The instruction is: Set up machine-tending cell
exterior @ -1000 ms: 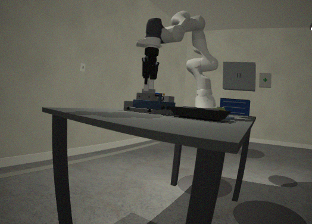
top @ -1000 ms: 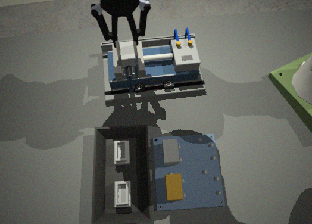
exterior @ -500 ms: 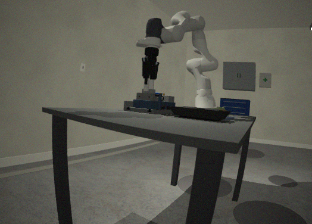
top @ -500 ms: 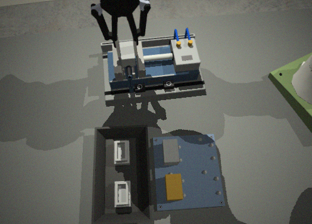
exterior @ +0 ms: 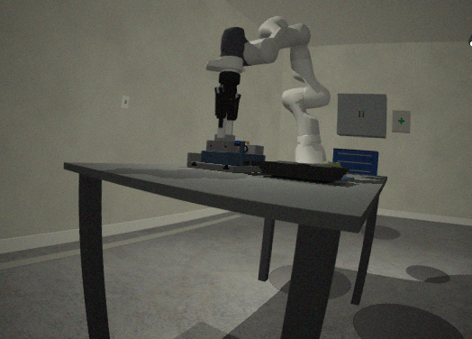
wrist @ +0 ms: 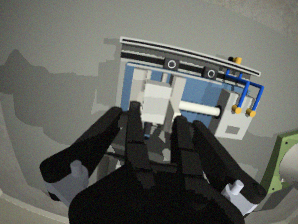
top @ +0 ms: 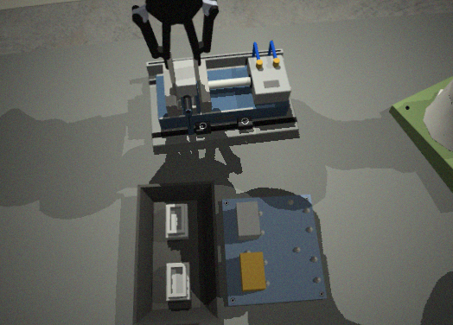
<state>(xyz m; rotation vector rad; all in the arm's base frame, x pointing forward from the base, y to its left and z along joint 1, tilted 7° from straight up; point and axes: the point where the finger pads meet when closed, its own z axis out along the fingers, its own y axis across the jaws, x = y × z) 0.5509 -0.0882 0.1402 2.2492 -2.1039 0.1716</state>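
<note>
Right now the fixed jaw is 6 cm below my hand, 3 cm ahead of it and 1 cm to the left of it. From my hand the other things lie so: work stop: 5 cm to the left, 5 cm below; moving jaw: 6 cm below, 3 cm behind; vise: 10 cm below, 7 cm behind.
</note>
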